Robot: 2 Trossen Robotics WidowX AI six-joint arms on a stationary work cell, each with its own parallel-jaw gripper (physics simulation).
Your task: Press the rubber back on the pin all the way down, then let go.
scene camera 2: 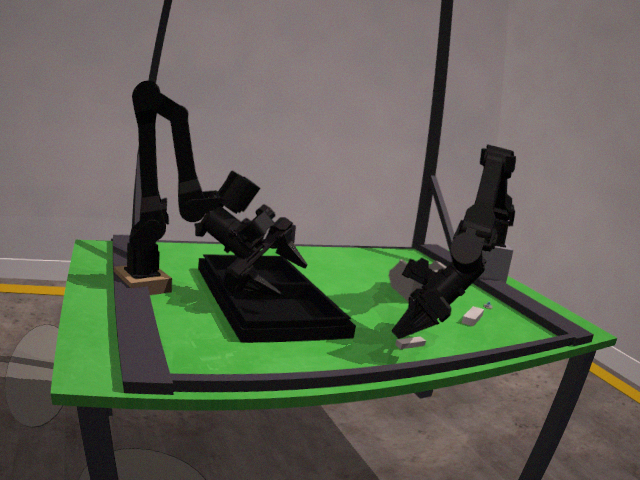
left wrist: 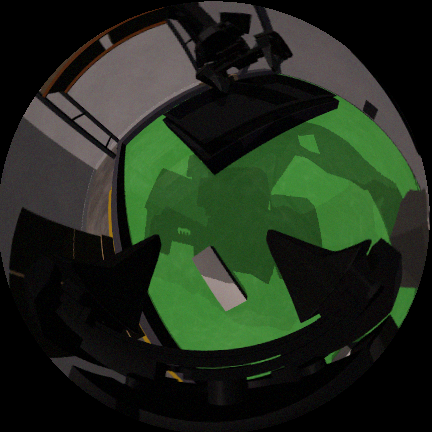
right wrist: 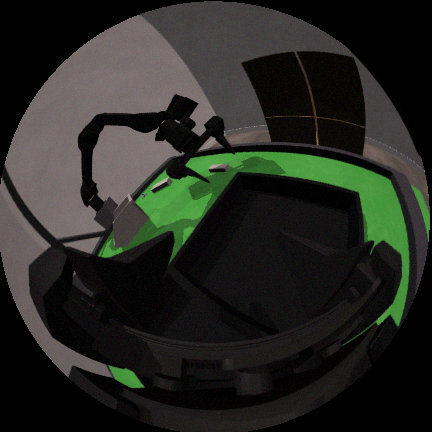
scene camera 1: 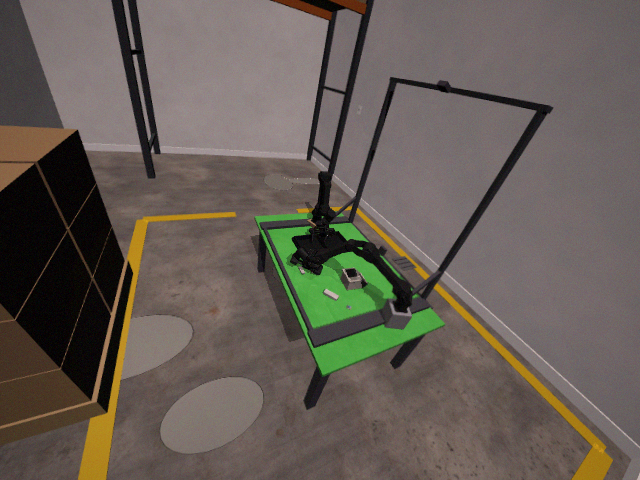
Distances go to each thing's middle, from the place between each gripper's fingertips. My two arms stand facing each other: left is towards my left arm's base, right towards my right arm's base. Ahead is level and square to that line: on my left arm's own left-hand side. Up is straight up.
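The black tray [scene camera 2: 303, 312] is 60 mm behind my right hand, 30 mm to the right of it and 50 mm below it. There's a grey open box [scene camera 2: 404, 286] too, and that's 340 mm to the left of my right hand, 30 mm below it and 70 mm behind it.
My left hand, meanwhile, is 16 cm to the left of the black tray and 22 cm past it. The grey open box is 24 cm behind my left hand, 20 cm to the left of it and 2 cm above it.
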